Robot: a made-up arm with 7 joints.
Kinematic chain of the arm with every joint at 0, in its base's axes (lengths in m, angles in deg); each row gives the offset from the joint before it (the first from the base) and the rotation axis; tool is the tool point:
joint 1: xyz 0 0 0.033 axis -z
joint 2: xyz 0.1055 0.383 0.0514 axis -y
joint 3: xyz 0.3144 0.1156 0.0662 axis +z
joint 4: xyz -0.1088 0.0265 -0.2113 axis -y
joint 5: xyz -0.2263 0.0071 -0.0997 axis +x
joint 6: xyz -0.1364 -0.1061 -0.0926 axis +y
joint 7: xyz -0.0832 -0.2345 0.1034 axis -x
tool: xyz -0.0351 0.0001 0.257
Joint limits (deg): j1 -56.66..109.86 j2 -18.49..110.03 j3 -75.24..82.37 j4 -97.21..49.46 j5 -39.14..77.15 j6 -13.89..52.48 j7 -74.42..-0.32
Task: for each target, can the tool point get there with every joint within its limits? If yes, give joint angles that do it. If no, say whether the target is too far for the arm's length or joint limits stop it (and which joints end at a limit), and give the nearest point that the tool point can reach.
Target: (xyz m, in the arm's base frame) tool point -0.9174 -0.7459 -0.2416
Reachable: no: joint limits stop it (at a limit: joint 1, joint 3, joint 6, joint 7) | nearest point -0.5723 -0.6569 -0.1694 | short by 0.364 m
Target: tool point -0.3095 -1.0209 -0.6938
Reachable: no: joint limits stop it (at a limit: joint 1, joint 3, joint 6, joint 7) | nearest point -0.2094 -0.9163 -0.5864 | short by 0.180 m
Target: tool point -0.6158 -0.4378 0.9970
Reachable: no: joint limits stop it (at a limit: joint 1, joint 3, joint 6, joint 7) | nearest point -0.3950 -0.4140 0.8245 | short by 0.281 m
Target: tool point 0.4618 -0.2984 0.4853
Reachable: yes | joints 7.45 72.54 66.41 -22.70 48.90 11.99 -30.08
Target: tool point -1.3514 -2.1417 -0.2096
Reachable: no: too far | nearest point -0.3432 -1.0838 -0.0435 | short by 1.471 m
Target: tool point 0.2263 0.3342 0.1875
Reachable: yes | joints 64.47 60.97 -51.58 -55.71 -15.26 16.71 -38.24
